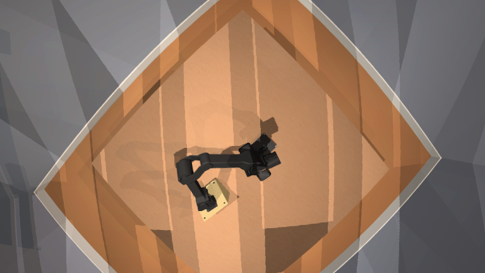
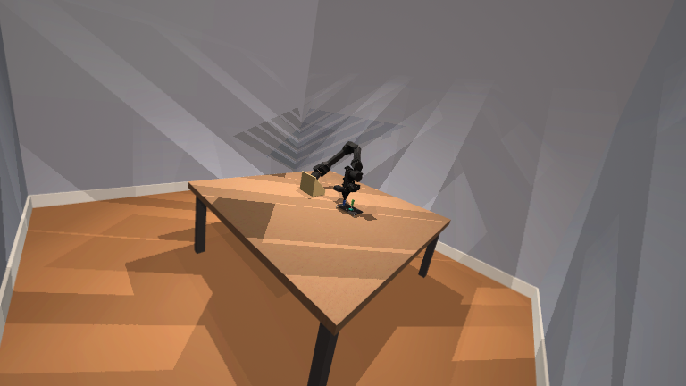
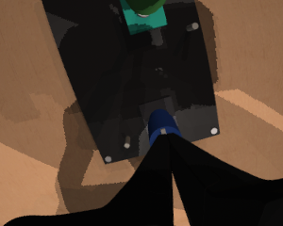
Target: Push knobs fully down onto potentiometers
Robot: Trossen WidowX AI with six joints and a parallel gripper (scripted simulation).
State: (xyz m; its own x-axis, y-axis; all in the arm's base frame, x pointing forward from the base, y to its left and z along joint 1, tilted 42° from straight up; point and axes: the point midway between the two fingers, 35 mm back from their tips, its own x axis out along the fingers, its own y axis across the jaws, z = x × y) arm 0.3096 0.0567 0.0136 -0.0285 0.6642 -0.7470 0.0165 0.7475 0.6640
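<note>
The blue knob is 10 mm below my gripper tip. From my gripper tip the other things lie so: green knob (70 mm ahead, 20 mm above).
</note>
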